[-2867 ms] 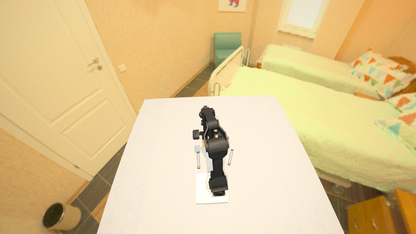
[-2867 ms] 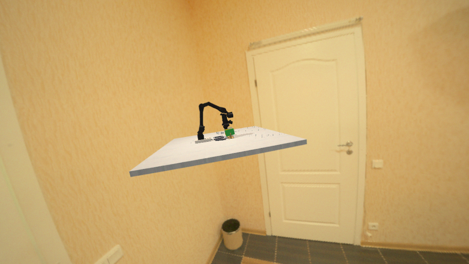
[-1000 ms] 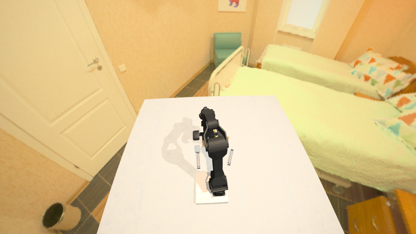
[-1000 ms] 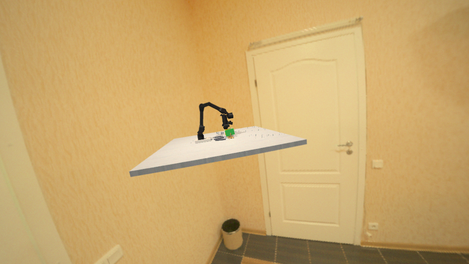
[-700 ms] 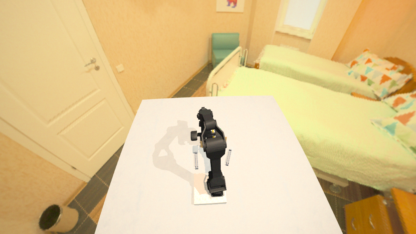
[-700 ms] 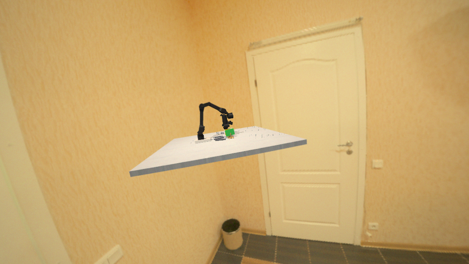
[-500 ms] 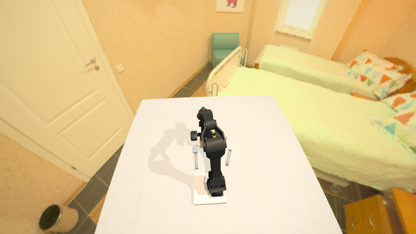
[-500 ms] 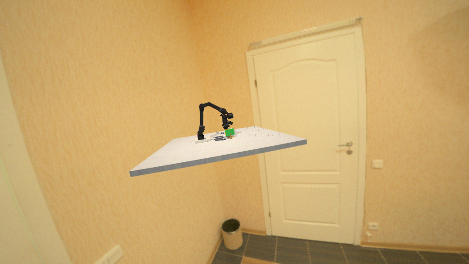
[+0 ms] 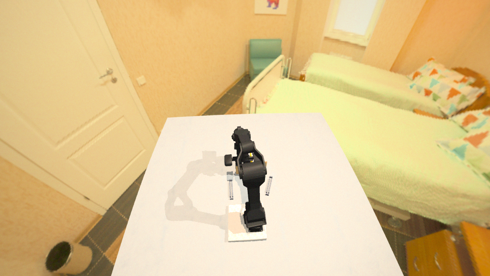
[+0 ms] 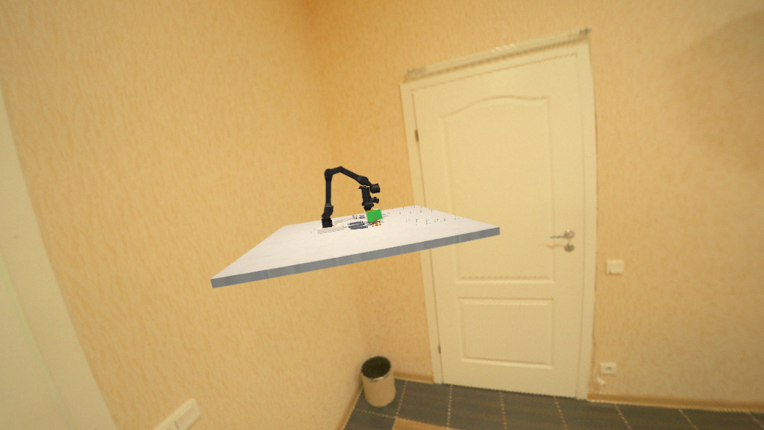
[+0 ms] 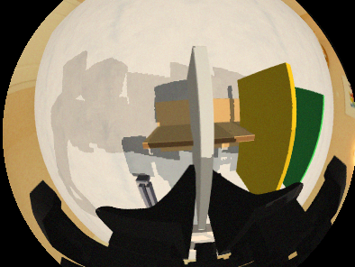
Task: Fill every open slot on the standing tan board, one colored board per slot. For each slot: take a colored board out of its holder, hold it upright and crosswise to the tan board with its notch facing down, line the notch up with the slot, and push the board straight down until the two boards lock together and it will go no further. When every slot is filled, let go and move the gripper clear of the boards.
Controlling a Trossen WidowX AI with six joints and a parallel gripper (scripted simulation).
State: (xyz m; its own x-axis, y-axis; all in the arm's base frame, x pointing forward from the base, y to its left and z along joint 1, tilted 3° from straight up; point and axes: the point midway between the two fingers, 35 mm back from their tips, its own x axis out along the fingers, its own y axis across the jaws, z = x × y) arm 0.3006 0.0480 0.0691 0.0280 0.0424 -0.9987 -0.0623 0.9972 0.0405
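My gripper tip is 3 cm short of the yellow board and 5 cm to the left of it. Also, from my gripper tip: tan board (3 cm ahead, 5 cm to the right, 3 cm below); green board (3 cm ahead, 10 cm to the right).
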